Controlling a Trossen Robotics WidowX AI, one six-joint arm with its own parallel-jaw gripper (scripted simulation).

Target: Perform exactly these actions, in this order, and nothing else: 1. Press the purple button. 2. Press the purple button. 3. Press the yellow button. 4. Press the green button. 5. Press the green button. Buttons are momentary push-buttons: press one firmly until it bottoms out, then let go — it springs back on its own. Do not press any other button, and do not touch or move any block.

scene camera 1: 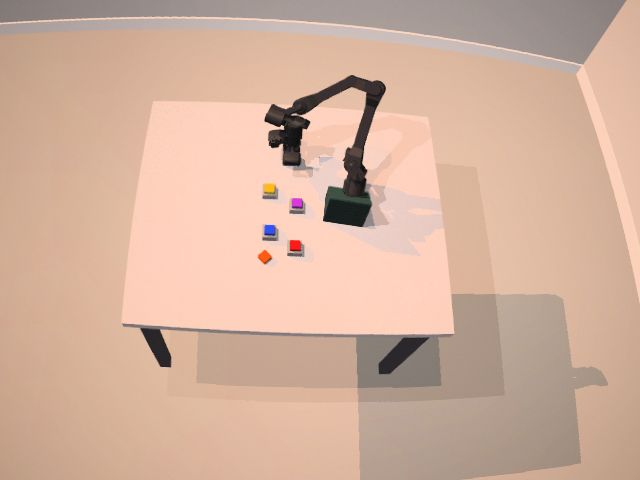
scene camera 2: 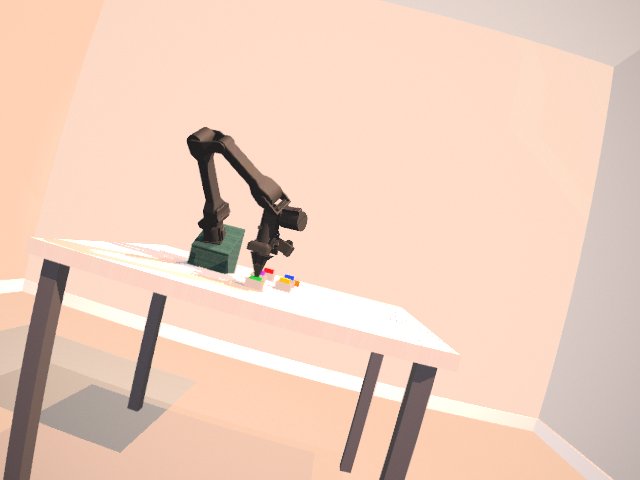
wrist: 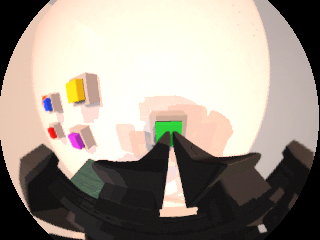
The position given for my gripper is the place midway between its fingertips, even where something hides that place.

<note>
In view: my gripper (scene camera 2: 256,277).
My gripper also shows in scene camera 1 (scene camera 1: 289,154) and in the wrist view (wrist: 171,134).
</note>
